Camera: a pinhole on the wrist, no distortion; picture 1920 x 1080 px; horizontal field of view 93.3 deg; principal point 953.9 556.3 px. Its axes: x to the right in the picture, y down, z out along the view. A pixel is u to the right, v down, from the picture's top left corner.
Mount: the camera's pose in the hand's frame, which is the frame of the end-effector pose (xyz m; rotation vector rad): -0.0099 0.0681 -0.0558 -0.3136 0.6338 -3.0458
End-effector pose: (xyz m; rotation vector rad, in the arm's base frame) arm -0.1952 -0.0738 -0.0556 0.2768 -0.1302 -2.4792
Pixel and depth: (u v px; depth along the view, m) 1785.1 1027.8 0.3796
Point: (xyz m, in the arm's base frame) -0.2042 0.3276 0.2126
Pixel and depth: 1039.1 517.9 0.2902
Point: -0.2822 -0.0521 0.1441
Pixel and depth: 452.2 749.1 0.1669
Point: -0.3119 -0.1206 -0.0179
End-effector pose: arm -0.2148 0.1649 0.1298 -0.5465 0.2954 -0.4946
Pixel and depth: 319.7 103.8 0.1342
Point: -0.0628 0.1990 0.1285
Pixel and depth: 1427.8 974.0 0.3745
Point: -0.3191 0.1545 0.4910
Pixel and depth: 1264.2 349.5 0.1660
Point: -0.1819 0.2572 0.2122
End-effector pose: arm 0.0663 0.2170 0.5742 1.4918 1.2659 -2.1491
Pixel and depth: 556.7 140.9 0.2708
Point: -0.0956 0.0505 0.4157
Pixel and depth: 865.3 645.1 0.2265
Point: -0.0708 0.1546 0.5614
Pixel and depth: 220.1 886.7 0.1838
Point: -0.0812 0.2565 0.4645
